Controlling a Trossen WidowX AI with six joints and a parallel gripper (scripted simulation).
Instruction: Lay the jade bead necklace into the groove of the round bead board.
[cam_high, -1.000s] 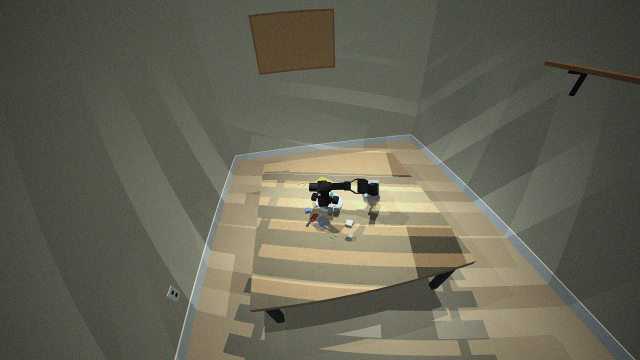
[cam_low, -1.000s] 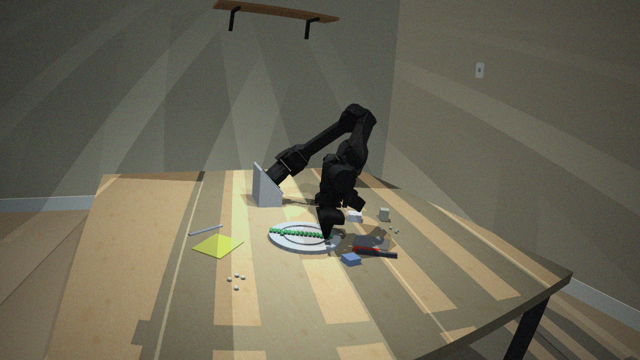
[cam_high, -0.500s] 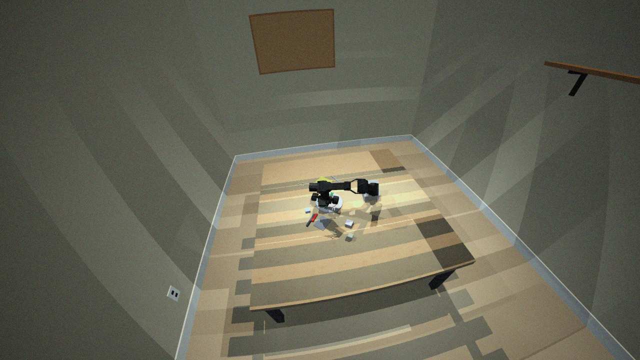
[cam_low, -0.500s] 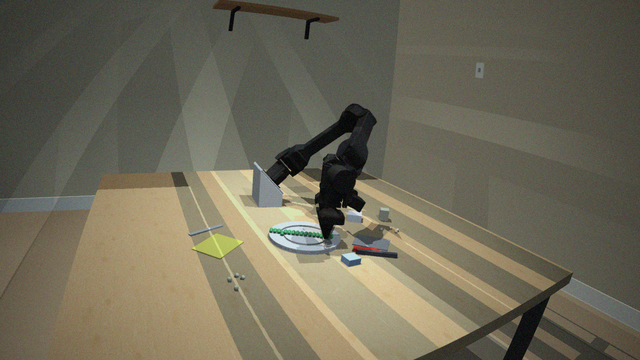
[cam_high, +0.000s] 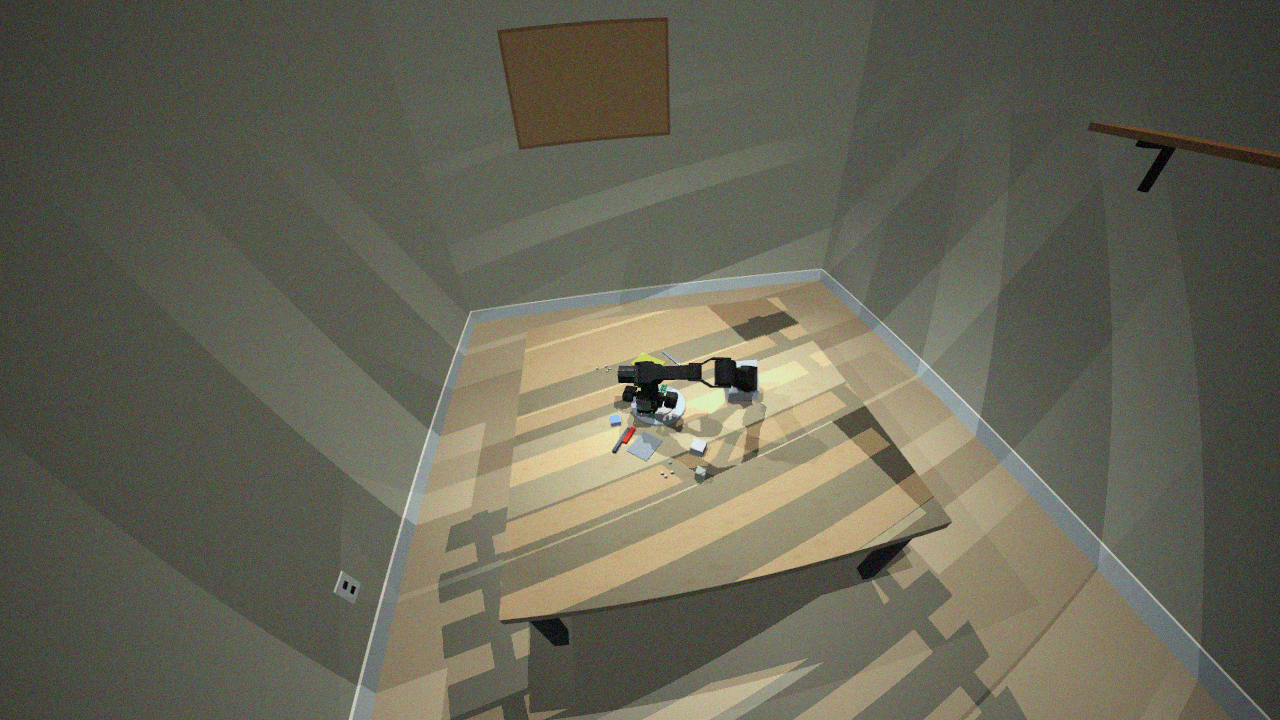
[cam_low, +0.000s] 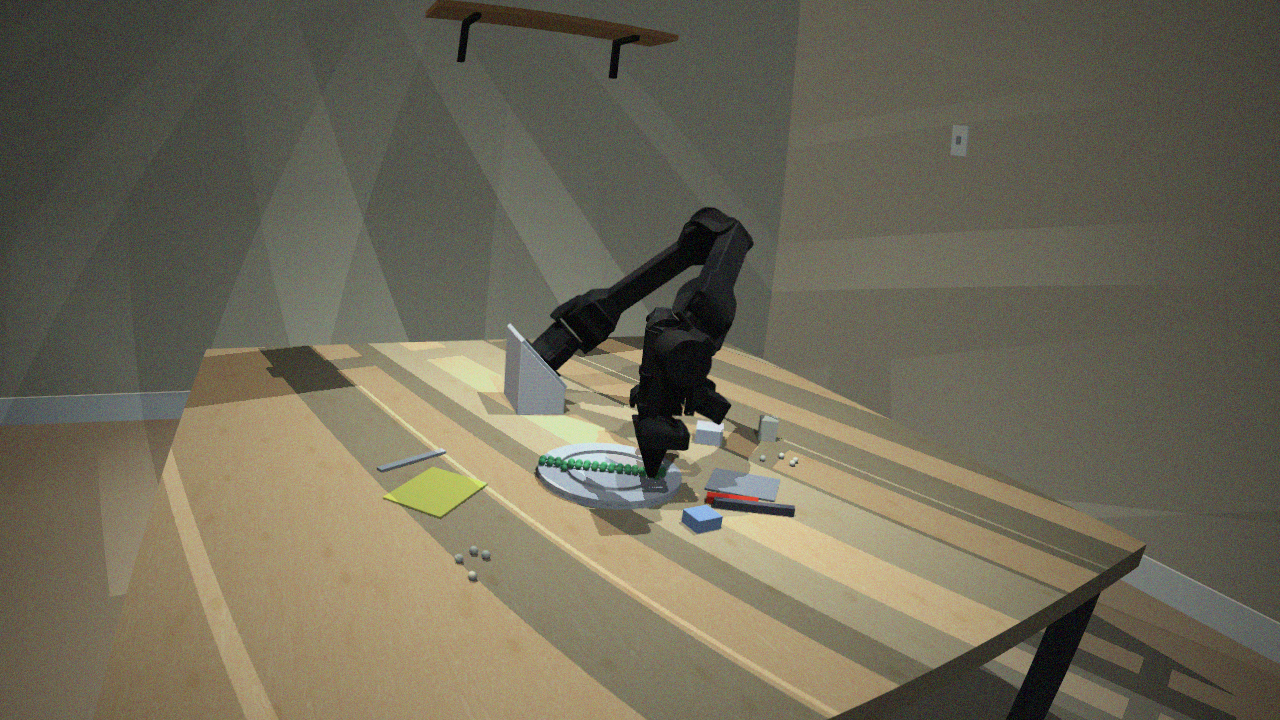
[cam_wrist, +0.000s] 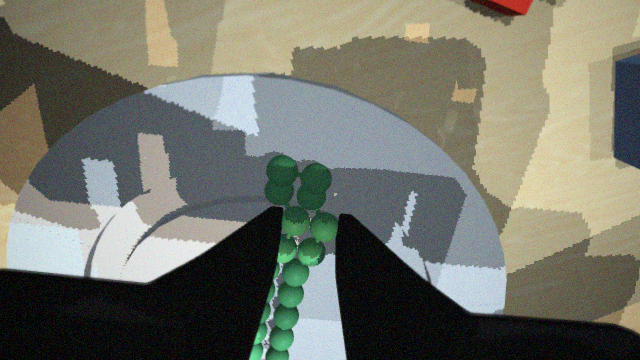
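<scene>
Now: the round grey bead board 40 mm behind my gripper tip, 40 mm to the right of it and 10 mm below it. The rest, counted from my gripper tip: grey plate (60 mm ahead, 120 mm to the left, 10 mm below); then blue block (130 mm ahead, 10 mm to the right, 10 mm below); then red and black pen (110 mm ahead, 80 mm to the left, 10 mm below).
</scene>
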